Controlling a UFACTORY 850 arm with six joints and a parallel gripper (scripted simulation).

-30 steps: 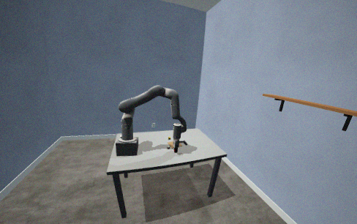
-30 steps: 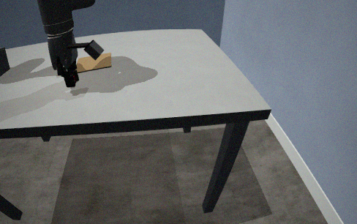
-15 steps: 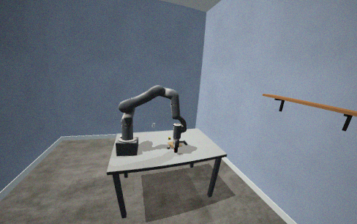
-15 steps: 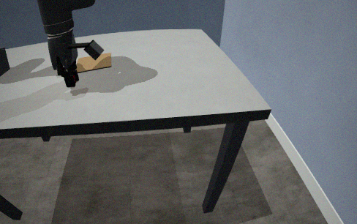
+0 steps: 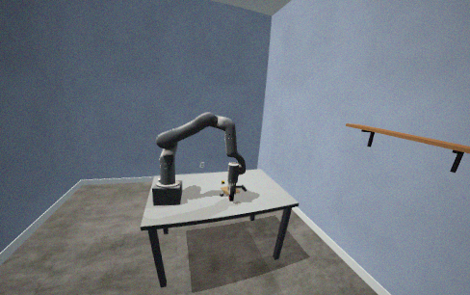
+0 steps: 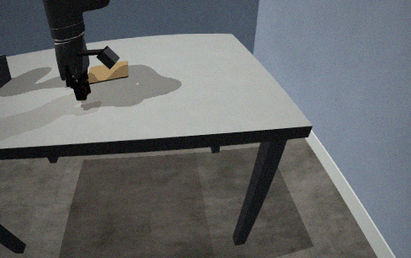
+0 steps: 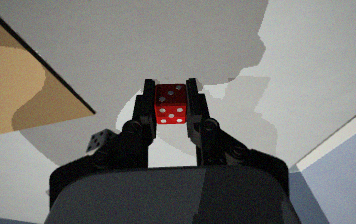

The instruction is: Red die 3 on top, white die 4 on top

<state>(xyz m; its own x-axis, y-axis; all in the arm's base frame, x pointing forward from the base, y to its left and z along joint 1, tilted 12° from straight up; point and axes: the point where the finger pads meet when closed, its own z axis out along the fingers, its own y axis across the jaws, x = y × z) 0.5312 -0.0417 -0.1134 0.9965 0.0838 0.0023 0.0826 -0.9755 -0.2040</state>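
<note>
My hand is 8 cm past the white die, 7 cm to the right of it and 1 cm above it. Also, from my hand: tan mat: 1 cm ahead, 16 cm to the left, 2 cm below; red die: 1 cm below; yellow die: 4 cm behind, 29 cm to the left, 1 cm below.
</note>
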